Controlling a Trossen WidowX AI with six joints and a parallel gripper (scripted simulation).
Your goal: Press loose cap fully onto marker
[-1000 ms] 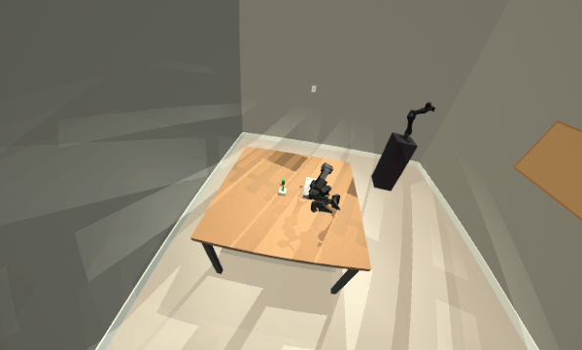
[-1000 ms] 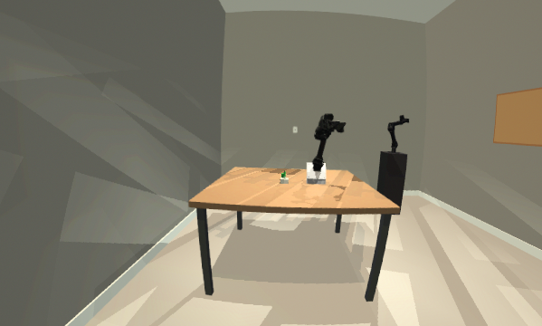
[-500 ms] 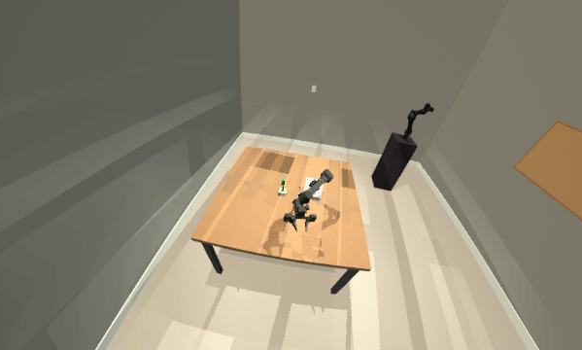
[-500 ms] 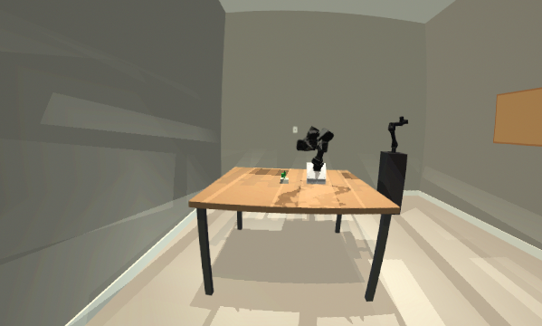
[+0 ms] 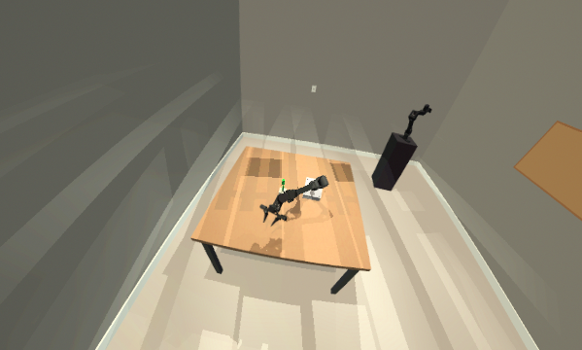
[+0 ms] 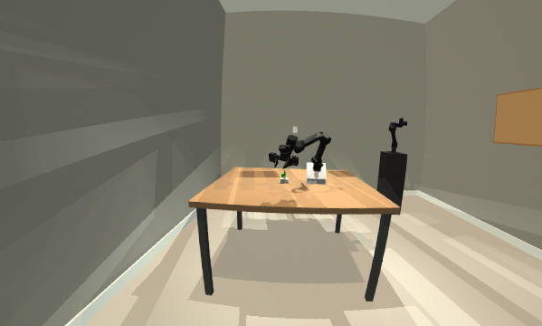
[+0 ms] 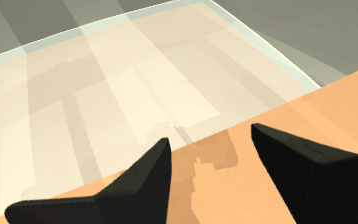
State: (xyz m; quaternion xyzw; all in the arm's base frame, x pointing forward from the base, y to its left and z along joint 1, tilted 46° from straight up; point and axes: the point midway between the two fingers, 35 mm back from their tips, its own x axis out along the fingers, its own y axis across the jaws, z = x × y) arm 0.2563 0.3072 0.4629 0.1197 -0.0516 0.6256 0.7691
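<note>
Right now the green cap is 63 cm to the right of my gripper tip, 18 cm below it and 3 cm ahead of it. From my gripper tip the other things lie so: holder block (51 cm to the right, 19 cm below, 1 cm ahead).
</note>
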